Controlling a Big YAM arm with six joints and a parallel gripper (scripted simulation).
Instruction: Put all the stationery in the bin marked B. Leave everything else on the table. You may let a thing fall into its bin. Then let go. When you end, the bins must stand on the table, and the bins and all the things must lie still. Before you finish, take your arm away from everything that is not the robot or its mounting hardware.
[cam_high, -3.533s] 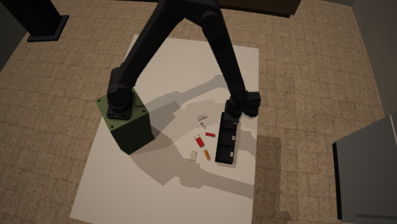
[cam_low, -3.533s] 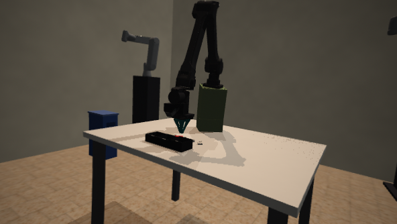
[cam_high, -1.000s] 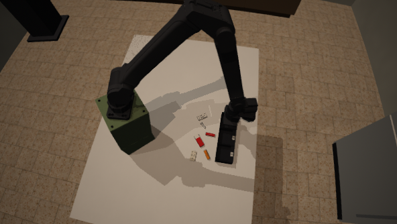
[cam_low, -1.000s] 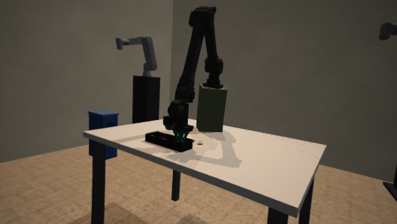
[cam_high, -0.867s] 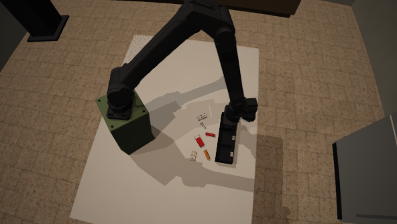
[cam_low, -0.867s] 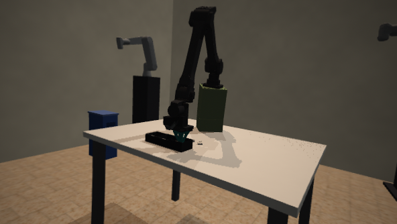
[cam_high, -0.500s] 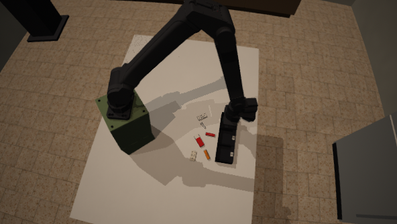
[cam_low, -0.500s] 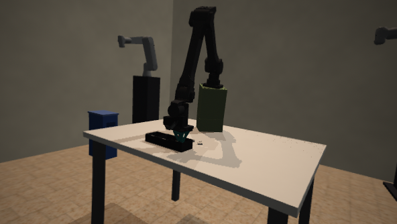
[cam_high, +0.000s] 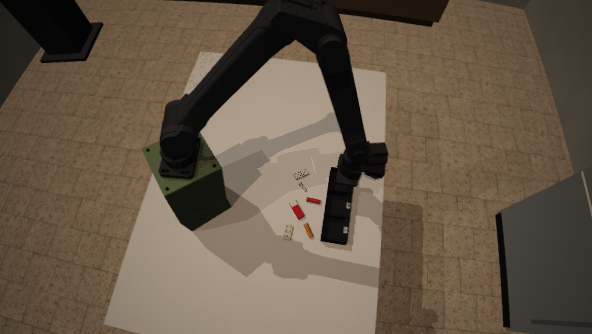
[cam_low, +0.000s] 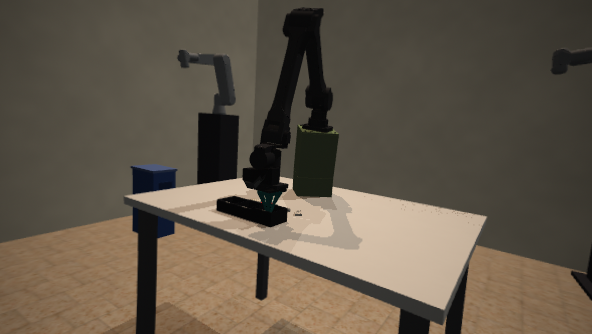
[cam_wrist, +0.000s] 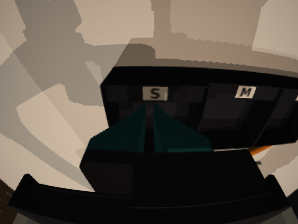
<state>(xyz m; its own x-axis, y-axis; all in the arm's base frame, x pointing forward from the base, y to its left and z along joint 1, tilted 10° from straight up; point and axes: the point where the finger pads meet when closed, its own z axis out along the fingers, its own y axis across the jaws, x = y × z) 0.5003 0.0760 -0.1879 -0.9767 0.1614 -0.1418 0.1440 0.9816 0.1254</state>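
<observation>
The red block lies 170 mm behind my hand, 90 mm to the right of it and 30 mm below it. Also, from my hand: row of bins 90 mm to the right, 20 mm below, 20 mm behind; then metal clip 150 mm behind, 30 mm below, 10 mm to the right; then orange stick 170 mm to the right, 120 mm behind, 30 mm below.
</observation>
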